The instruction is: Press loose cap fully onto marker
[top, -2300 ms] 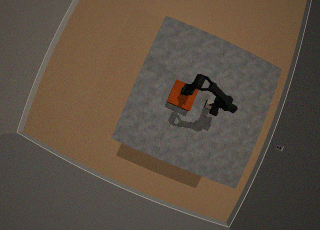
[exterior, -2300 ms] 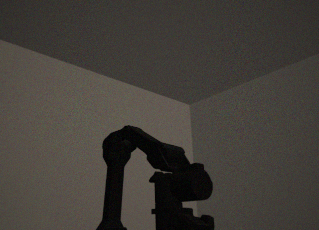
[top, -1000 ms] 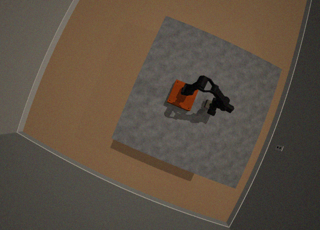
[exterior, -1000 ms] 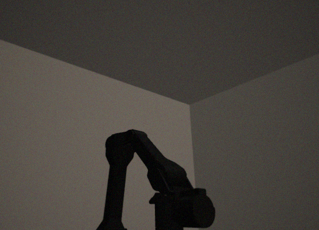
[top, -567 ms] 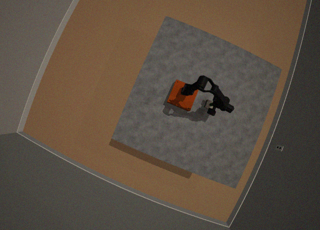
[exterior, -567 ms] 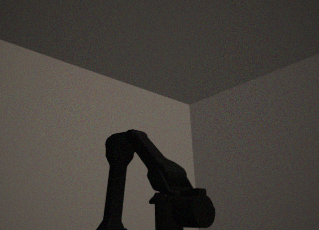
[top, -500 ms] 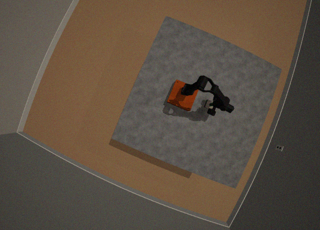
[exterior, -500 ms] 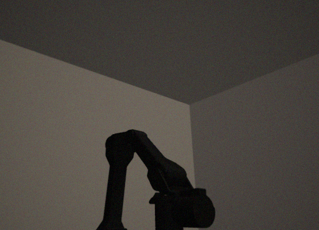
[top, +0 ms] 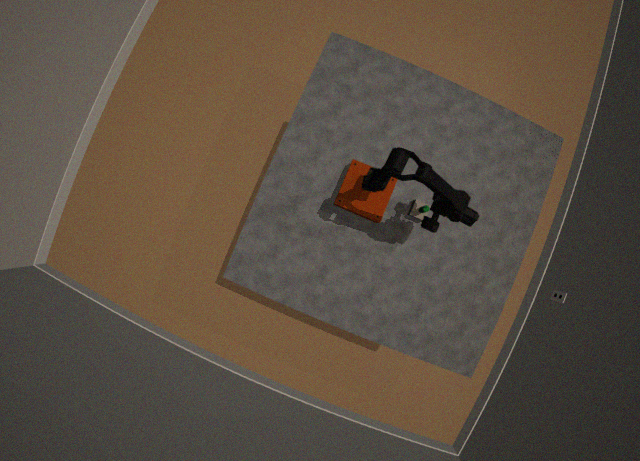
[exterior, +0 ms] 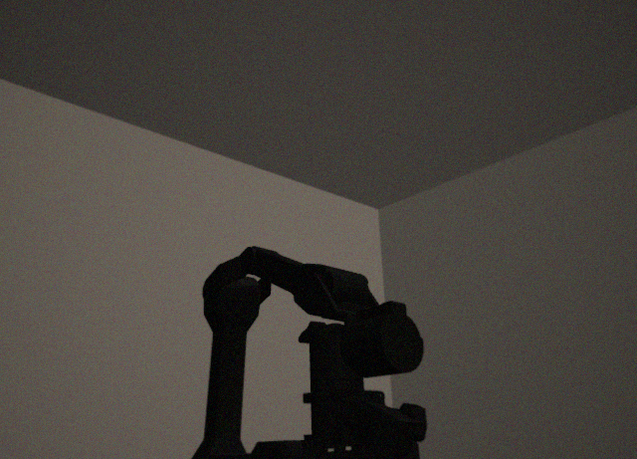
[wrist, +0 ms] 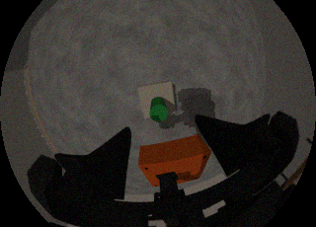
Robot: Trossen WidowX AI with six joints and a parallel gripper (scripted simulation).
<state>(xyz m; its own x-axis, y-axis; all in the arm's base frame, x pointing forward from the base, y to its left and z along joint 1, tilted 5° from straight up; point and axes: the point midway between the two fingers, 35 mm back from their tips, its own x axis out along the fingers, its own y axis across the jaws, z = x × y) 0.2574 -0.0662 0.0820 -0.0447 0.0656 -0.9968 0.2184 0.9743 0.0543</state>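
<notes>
The green cap is 60 mm below my gripper tip.
</notes>
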